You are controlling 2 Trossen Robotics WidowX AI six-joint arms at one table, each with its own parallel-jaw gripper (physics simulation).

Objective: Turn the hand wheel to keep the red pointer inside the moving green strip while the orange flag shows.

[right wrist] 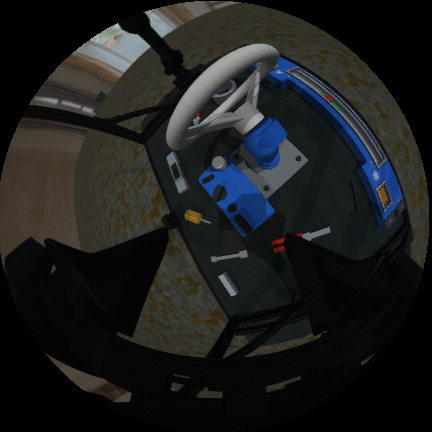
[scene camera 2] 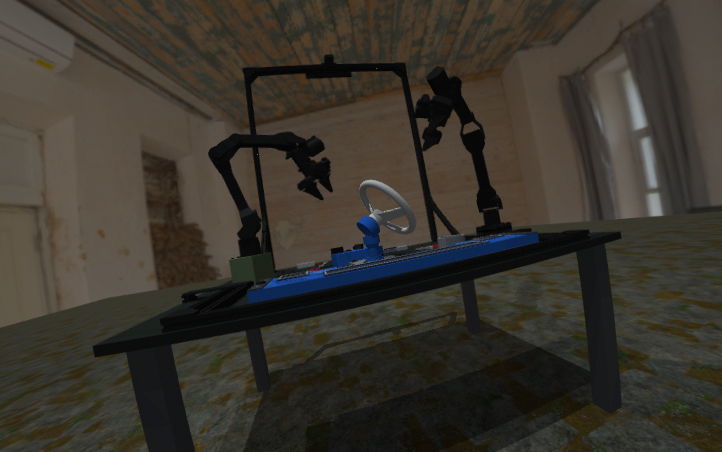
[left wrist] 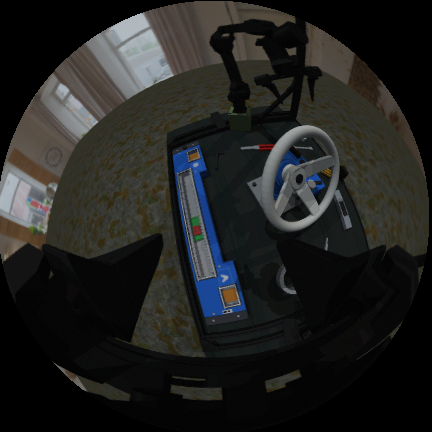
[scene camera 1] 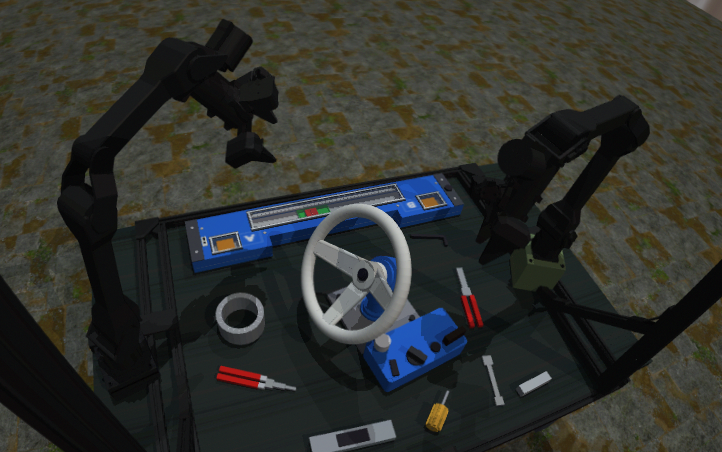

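Observation:
The white hand wheel stands tilted on a blue column. On the blue panel behind it, the red pointer lies inside the green strip, with green on both sides. Orange shows in window A and window B. My left gripper is open and empty, high above the panel's left end in scene camera 1. My right gripper is open and empty, apart from the wheel at its right there.
A blue control box stands before the wheel. A grey ring, red-handled pliers, a second red-handled tool, a yellow screwdriver, a spanner and a grey level lie around it.

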